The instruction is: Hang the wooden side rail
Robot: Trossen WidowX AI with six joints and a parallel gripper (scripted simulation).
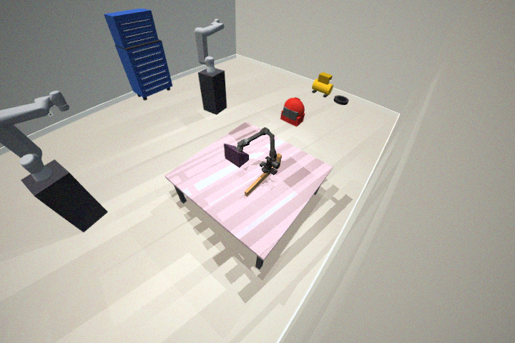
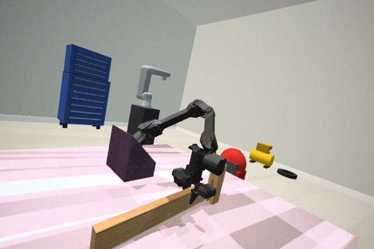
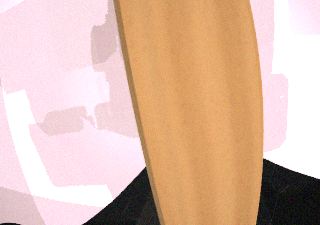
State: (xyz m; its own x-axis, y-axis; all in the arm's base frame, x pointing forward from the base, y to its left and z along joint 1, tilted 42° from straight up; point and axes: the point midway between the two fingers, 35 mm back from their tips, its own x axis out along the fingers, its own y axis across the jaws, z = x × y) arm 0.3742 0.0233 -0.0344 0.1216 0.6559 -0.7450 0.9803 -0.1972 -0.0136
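Now: gripper tip 30 mm short of the headboard post, 170 mm to the right of it and 40 mm below it.
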